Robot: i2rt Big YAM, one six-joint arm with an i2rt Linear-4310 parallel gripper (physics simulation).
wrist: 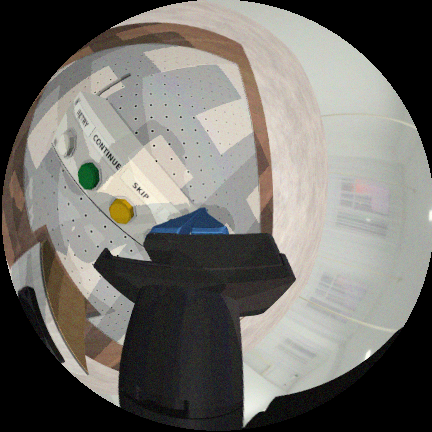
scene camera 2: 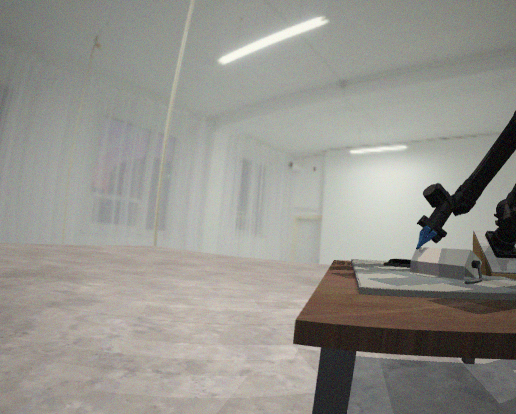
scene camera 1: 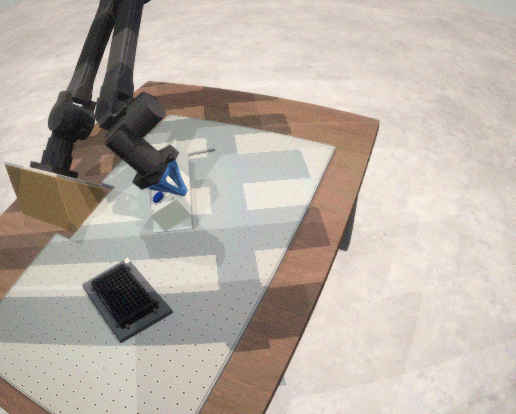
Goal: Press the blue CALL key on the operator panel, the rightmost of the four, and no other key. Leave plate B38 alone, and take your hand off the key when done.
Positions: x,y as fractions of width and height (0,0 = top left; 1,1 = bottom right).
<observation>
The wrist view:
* my gripper: 0.47,0.49
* white button box: 0.29,0.39, touched by my gripper
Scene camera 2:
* my gripper: 0.81,0.60
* white button box: 0.90,0.64
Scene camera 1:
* my gripper: 0.36,0.47
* white button box: 0.34,0.51
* black ridged tray: 0.24,0.72
</observation>
